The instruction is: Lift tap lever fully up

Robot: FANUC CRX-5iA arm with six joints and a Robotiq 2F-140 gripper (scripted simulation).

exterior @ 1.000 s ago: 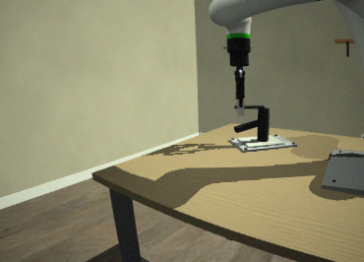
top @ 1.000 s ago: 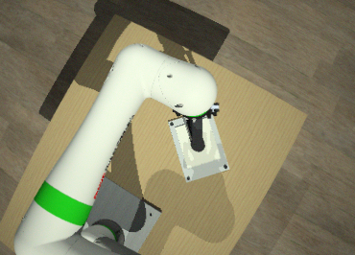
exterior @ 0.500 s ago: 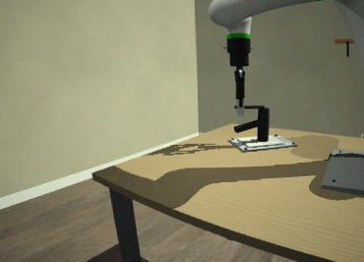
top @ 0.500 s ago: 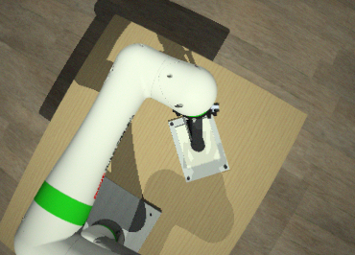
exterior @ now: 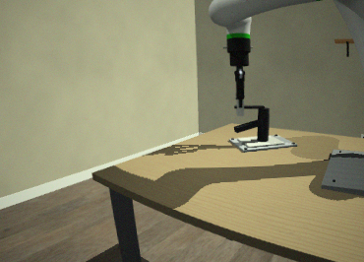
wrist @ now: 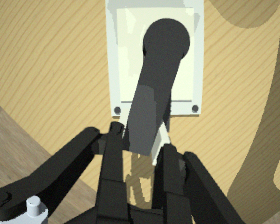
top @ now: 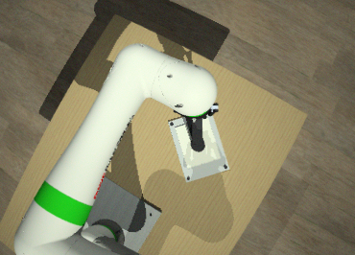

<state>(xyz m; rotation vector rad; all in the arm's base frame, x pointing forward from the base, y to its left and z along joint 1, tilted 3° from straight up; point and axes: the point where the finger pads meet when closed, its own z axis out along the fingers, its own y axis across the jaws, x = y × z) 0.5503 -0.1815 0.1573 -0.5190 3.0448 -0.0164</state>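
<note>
Right now the lever is 40 mm behind my hand and 10 mm to the right of it. Round my hand: black tap (60 mm behind, 50 mm below, 20 mm to the right).
</note>
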